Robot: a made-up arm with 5 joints.
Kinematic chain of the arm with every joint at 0, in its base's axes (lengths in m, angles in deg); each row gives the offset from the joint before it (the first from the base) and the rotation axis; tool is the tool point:
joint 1: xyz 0 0 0.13 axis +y
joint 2: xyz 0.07 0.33 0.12 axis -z
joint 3: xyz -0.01 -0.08 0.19 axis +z
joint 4: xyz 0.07 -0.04 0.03 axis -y
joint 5: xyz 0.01 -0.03 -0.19 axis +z
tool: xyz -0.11 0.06 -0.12
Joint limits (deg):
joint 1: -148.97..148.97
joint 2: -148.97..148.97
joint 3: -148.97..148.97
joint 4: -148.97..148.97
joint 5: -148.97..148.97
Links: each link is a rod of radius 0.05 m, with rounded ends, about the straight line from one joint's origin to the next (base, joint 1, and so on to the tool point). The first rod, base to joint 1, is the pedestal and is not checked.
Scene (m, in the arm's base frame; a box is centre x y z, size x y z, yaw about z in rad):
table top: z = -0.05
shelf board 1: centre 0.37 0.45 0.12 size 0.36 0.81 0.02 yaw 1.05
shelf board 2: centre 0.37 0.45 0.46 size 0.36 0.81 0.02 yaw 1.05
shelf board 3: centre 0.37 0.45 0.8 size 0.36 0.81 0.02 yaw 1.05
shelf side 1: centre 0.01 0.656 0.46 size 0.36 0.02 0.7 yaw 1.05
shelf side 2: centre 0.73 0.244 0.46 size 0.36 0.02 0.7 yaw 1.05
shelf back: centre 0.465 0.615 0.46 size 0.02 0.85 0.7 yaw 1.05
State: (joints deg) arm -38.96 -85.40 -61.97 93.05 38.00
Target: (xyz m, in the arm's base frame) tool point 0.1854 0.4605 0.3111
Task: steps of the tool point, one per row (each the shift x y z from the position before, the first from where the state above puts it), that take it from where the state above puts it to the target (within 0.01 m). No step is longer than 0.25 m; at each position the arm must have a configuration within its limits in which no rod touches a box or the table.
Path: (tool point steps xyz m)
1: -0.1002 -0.1747 0.0000
2: 0.0009 -0.1134 -0.1285
3: -0.0362 -0.0483 -0.1398
4: -0.0485 0.0181 -0.1177
5: -0.0378 0.0634 -0.0717
6: -0.0145 0.0749 -0.0181
7: 0.0075 0.0539 0.0260
8: 0.0161 0.0131 0.0503
9: 0.0063 -0.0296 0.0529
10: 0.0552 0.0455 0.0240
11: 0.0442 0.0580 0.0022
12: 0.0243 0.0611 -0.0117
13: 0.0020 0.0545 -0.0145

